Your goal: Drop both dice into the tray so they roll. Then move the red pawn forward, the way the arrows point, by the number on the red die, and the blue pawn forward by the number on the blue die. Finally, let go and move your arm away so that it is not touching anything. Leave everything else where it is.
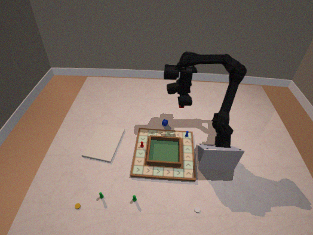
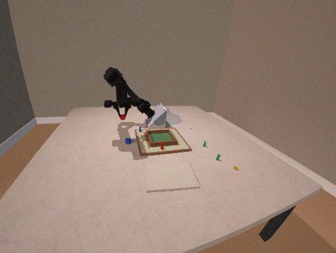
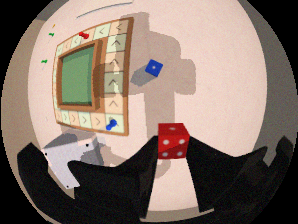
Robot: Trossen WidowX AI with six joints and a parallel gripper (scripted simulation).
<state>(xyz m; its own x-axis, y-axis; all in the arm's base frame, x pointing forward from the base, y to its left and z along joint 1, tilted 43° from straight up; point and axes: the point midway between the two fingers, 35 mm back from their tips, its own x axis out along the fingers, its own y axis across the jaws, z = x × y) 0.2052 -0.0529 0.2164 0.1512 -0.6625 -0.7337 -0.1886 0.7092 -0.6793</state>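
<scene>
My gripper tip is now 110 mm above the blue die, 80 mm short of it and 30 mm to the right of it. Also, from my gripper tip: blue pawn 100 mm to the left, 100 mm below, 50 mm behind; red die right at my gripper tip; green tray 230 mm to the left, 120 mm below, 50 mm ahead.
</scene>
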